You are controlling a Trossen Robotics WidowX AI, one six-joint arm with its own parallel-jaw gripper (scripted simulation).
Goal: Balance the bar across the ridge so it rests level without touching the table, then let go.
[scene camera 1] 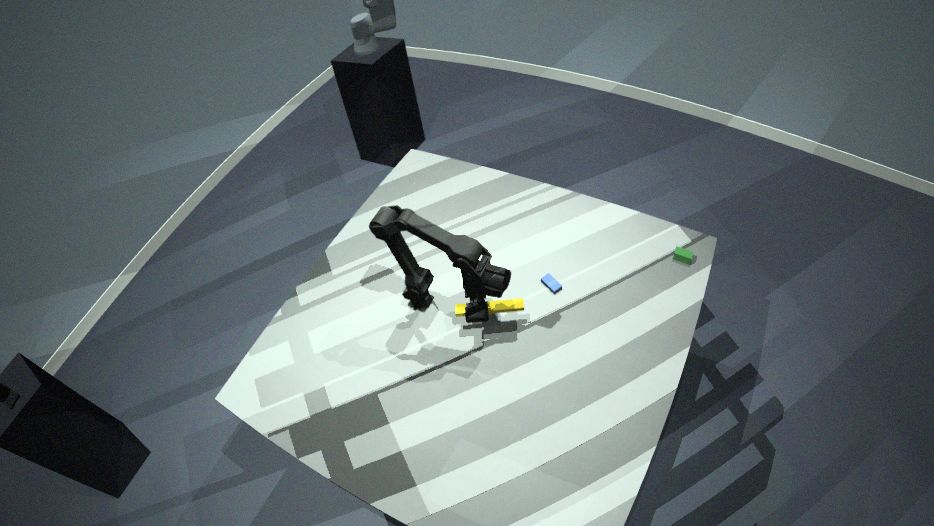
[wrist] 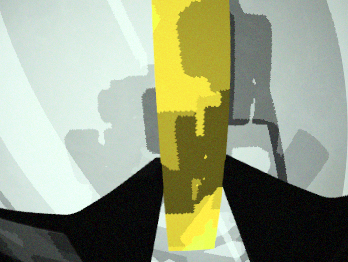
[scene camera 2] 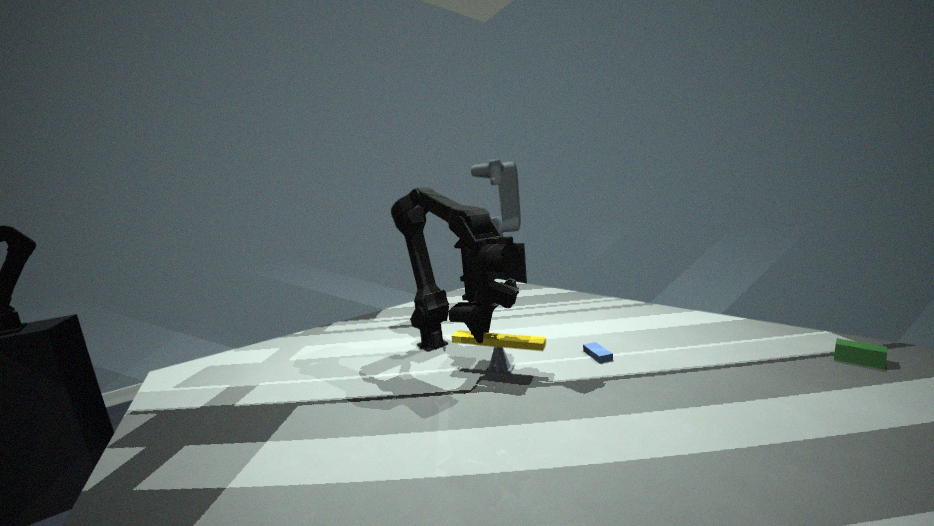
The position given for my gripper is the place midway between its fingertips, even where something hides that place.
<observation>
I see my gripper (scene camera 2: 483,339), a yellow bar (scene camera 2: 533,343) and a green block (scene camera 2: 875,356).
The yellow bar also shows in the wrist view (wrist: 192,62). My gripper also shows in scene camera 1 (scene camera 1: 478,308) and in the wrist view (wrist: 191,163). The wrist view does not show the green block: it is out of frame.
</observation>
